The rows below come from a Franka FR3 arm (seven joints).
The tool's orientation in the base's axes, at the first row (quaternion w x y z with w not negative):
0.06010 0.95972 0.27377 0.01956
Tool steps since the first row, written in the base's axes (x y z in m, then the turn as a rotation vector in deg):
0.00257 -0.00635 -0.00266 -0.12 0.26 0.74
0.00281 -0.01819 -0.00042 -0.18 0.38 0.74
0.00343 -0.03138 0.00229 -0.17 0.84 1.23
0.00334 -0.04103 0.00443 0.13 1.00 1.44
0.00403 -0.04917 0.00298 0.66 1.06 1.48
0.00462 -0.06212 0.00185 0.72 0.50 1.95
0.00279 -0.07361 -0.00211 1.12 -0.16 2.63
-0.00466 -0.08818 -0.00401 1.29 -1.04 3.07
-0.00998 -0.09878 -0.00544 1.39 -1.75 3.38
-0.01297 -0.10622 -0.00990 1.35 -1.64 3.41
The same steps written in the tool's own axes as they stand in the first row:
-0.00118 0.00636 0.00348 0.04 -0.19 -0.77
-0.00722 0.01675 0.00252 0.05 -0.32 -0.79
-0.01364 0.02853 0.00125 0.30 -0.64 -1.32
-0.01880 0.03689 0.00013 0.64 -0.59 -1.52
-0.02252 0.04393 0.00247 1.13 -0.36 -1.53
-0.02886 0.05501 0.00499 0.88 0.20 -1.94
-0.03649 0.06324 0.00999 0.88 1.05 -2.51
-0.05052 0.07138 0.01288 0.56 1.94 -2.85
-0.06064 0.07735 0.01503 0.27 2.63 -3.07
-0.06713 0.08150 0.02002 0.30 2.52 -3.12

